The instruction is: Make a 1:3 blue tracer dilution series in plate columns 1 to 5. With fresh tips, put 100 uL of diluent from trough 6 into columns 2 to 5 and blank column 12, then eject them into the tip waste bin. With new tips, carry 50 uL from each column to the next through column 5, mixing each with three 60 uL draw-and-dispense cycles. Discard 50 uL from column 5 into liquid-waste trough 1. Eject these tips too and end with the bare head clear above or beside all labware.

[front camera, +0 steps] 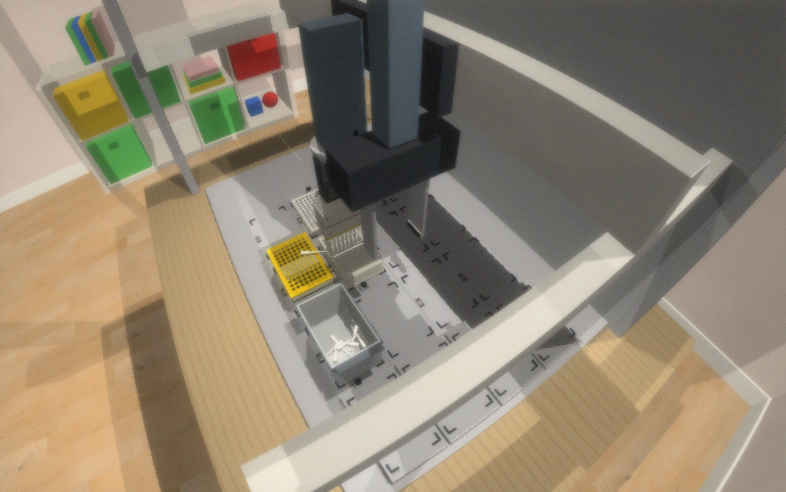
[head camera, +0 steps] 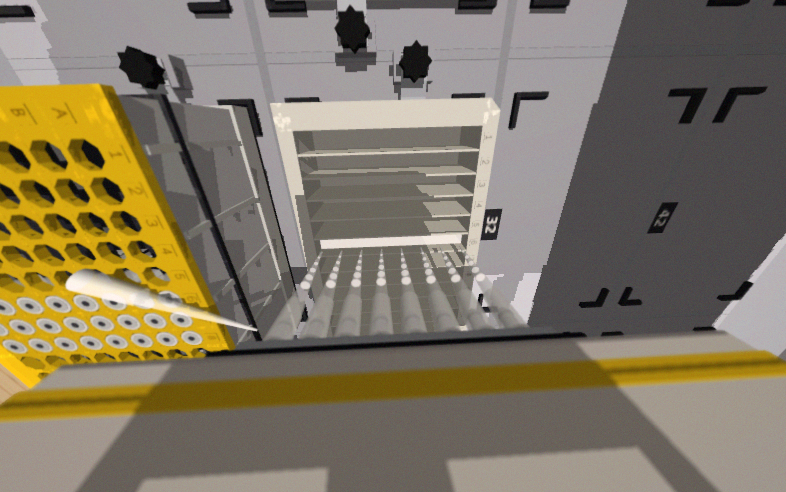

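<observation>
The eight-channel head (front camera: pixel 339 211) carries a row of eight translucent tips (front camera: pixel 346 240) (head camera: pixel 379 313) over the cream trough reservoir (front camera: pixel 365 271) (head camera: pixel 382 114). The tip ends point down near trough 6; their exact depth and any liquid cannot be told. The yellow tip rack (front camera: pixel 327 278) (head camera: pixel 87 124) has empty holes and several rows of tips. A loose tip (front camera: pixel 312 252) (head camera: pixel 139 297) lies across it, overhanging its edge. The white well plate (front camera: pixel 305 208) stands behind, partly hidden by the head. The grey waste bin (front camera: pixel 308 333) holds loose tips. The parked plate gripper (front camera: pixel 394 242) is open and empty.
Black knobs (head camera: pixel 352 29) (head camera: pixel 415 60) stand beyond the reservoir. Black corner brackets (head camera: pixel 529 104) mark deck positions. A dark deck strip (front camera: pixel 446 261) (head camera: pixel 614 174) lies to the right. A pale beam (front camera: pixel 440 377) crosses the front, and a grey post (front camera: pixel 165 124) rises at the left.
</observation>
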